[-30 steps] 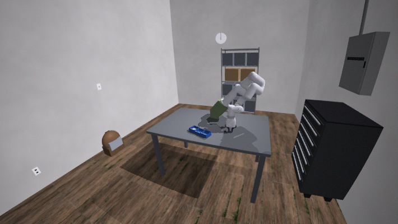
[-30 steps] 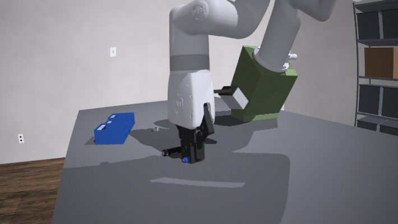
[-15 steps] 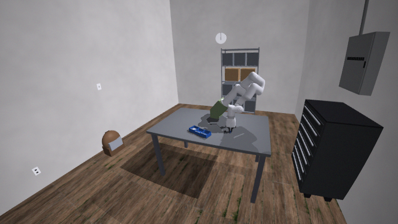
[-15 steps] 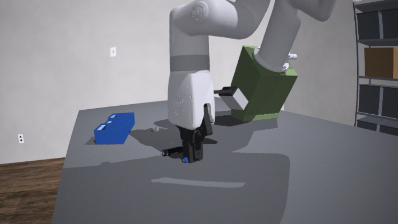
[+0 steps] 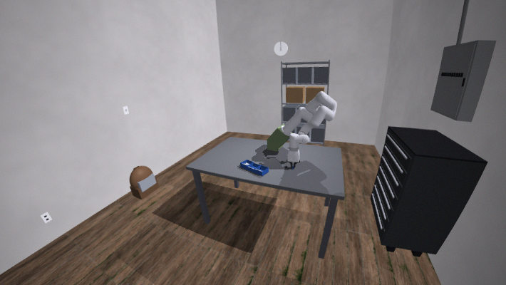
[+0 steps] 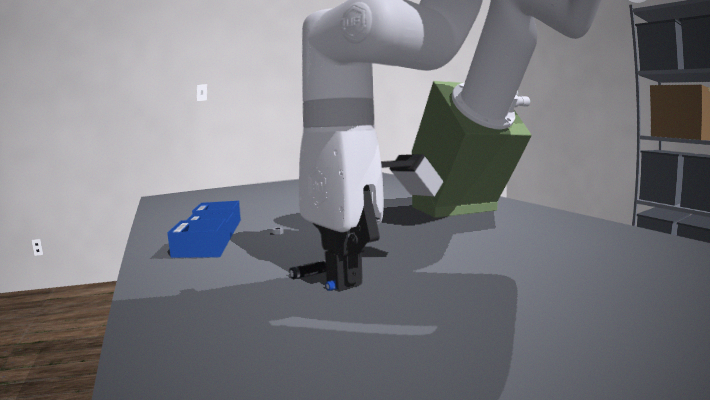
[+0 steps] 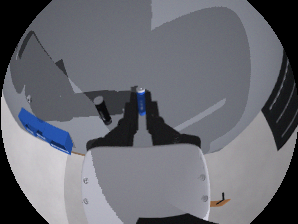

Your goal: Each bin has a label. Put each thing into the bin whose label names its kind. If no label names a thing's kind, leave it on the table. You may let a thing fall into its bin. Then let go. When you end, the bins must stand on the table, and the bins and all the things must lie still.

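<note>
My hand is 3 cm short of the black battery, 5 cm to the left of it and 2 cm above it. From my hand the other things lie so: blue bin (16 cm ahead, 29 cm to the right); then small nut (4 cm ahead, 27 cm to the right, 2 cm below); then blue battery (2 cm below).
</note>
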